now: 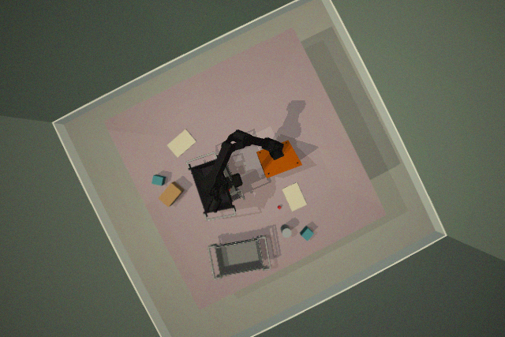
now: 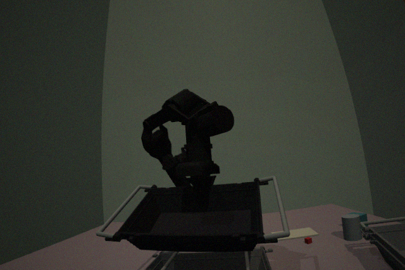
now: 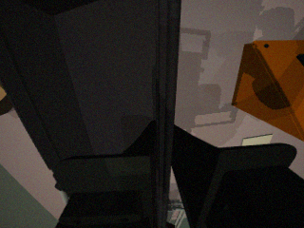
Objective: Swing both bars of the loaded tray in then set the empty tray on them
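Now: the black tray 8 cm ahead of my gripper tip and 1 cm to the right of it. Round my gripper tip: small red cube 29 cm to the left, 21 cm behind, 17 cm below; then grey cylinder 43 cm to the left, 19 cm behind, 14 cm below; then tan block 34 cm ahead, 15 cm below, 5 cm to the right.
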